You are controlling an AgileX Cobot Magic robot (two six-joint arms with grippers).
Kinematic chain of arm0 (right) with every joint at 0, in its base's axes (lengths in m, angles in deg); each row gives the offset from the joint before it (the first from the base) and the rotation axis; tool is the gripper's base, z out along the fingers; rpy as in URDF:
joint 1: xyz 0 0 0.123 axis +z
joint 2: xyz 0 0 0 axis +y
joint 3: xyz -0.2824 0 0.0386 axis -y
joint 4: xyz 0.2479 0 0.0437 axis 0.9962 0 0.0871
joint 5: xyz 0 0 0 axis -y
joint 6: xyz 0.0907 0 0.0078 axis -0.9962 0 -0.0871
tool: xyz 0 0 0 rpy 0 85 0
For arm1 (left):
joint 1: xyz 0 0 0.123 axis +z
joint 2: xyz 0 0 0 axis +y
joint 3: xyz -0.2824 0 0.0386 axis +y
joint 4: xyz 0.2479 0 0.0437 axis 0.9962 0 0.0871
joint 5: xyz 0 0 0 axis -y
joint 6: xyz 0.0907 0 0.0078 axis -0.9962 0 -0.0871
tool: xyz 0 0 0 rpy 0 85 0
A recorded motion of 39 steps. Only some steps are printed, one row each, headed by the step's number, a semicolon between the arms.
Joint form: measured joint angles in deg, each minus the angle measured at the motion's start. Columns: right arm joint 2, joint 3, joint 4, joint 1, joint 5, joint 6; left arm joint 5, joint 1, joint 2, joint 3, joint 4, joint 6.
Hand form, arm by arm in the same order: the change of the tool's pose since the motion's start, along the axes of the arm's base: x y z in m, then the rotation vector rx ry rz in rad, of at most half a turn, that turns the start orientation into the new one. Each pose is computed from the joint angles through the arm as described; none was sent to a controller.
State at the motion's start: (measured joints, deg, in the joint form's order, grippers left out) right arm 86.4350 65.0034 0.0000 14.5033 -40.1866 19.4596; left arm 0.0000 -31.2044 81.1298 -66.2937 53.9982 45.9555
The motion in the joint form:
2: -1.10 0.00 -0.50 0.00 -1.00 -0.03; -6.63 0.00 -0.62 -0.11 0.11 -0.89
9: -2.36 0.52 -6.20 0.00 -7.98 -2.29; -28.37 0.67 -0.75 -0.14 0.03 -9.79
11: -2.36 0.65 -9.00 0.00 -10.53 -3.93; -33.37 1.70 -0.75 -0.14 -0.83 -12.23
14: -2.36 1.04 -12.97 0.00 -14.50 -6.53; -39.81 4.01 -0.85 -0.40 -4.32 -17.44
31: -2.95 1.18 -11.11 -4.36 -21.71 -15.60; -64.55 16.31 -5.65 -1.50 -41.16 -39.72
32: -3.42 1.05 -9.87 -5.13 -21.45 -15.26; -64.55 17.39 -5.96 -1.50 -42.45 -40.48
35: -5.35 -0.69 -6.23 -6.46 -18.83 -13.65; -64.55 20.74 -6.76 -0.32 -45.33 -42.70
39: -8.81 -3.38 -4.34 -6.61 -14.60 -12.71; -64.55 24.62 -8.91 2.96 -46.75 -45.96
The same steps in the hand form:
2: -0.0041 -0.0016 0.0052 -0.0074 -0.0037 0.0019; 0.0008 0.0095 -0.0017 0.0568 0.0310 0.0890
9: -0.0140 -0.0112 0.0093 -0.1049 0.0631 -0.0136; 0.0043 0.0427 -0.0182 0.3533 0.1491 0.3538
11: -0.0162 -0.0156 0.0086 -0.1489 0.0926 -0.0331; 0.0049 0.0547 -0.0221 0.4170 0.1956 0.4215
14: -0.0194 -0.0223 0.0090 -0.2115 0.1340 -0.0709; 0.0050 0.0737 -0.0268 0.4945 0.2830 0.5023
31: -0.0282 -0.0453 0.0085 -0.1381 0.2590 -0.3108; -0.0372 0.1261 -0.0368 0.3899 0.8996 0.5238
32: -0.0294 -0.0476 0.0100 -0.1150 0.2571 -0.3199; -0.0379 0.1293 -0.0359 0.3710 0.9070 0.5226
35: -0.0348 -0.0496 0.0115 -0.0485 0.2309 -0.3170; -0.0409 0.1407 -0.0390 0.3368 0.9392 0.5282
39: -0.0445 -0.0488 0.0166 0.0016 0.1564 -0.3010; -0.0515 0.1568 -0.0466 0.3376 0.9687 0.5407

